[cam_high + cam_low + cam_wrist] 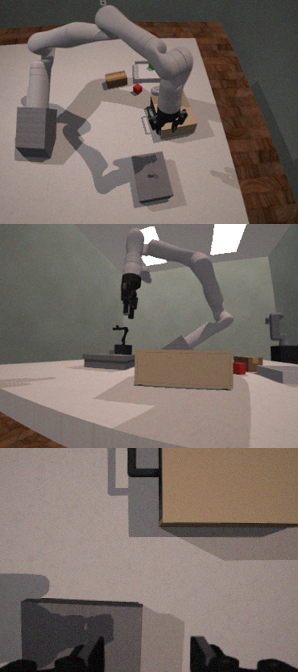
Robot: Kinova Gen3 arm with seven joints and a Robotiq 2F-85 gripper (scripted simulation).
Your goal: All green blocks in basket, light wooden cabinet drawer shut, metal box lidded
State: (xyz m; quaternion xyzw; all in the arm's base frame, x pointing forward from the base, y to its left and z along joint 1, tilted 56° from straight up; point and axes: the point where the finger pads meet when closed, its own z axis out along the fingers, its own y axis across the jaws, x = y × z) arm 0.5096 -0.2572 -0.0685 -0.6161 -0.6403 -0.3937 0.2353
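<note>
Now: hand 19 cm above the metal box, 11 cm to the left of it and 6 cm past it. Also, from my hand: cardboard box 45 cm to the left, 19 cm behind, 18 cm below; then light wooden cabinet 19 cm to the left, 18 cm below, 6 cm ahead; then red block 38 cm to the left, 19 cm below, 8 cm behind.
</note>
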